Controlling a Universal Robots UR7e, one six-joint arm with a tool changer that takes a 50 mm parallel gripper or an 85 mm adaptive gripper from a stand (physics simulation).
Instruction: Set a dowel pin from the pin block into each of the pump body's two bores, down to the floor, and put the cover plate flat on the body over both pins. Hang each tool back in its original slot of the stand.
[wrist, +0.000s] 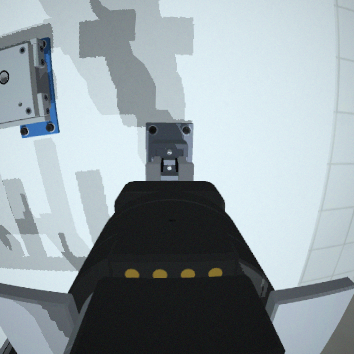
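Places are measured from the arm's base along level axes (x ahead, y left, z up), in metres.
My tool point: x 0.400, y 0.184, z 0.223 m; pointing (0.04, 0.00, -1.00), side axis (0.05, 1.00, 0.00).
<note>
Behind a point stands the place of what it marks.
The dark grey pin block (169, 139) {x 0.363, y 0.187, z -0.003 m} lies ahead of the tool, with two dark screw heads at its far corners. Two small bright round pin tops show on it: the farther pin (169, 152) {x 0.375, y 0.186, z 0.014 m} is on a raised step and the nearer pin (169, 168) {x 0.394, y 0.185, z 0.014 m} is between my fingers. My gripper (169, 167) is partly open, its grey fingers astride the nearer pin with a small gap on each side. The fingers hide the block's near sides. At the left edge, a light grey metal part (15, 90) {x 0.292, y 0.022, z 0.034 m} with a ringed round feature is cut off by the view; I cannot tell whether it is the pump body or the cover plate.
A blue base (40, 130) {x 0.341, y 0.013, z -0.020 m} with dark screws lies under the grey part at left. Grey clamp-like pieces (42, 75) {x 0.272, y 0.032, z -0.008 m} stand along that part's right side. Shadows of the arm and stand-like shapes fall across the pale table (260, 100) {x 0.316, y 0.308, z -0.026 m}. A tiled strip (345, 110) runs along the right.
</note>
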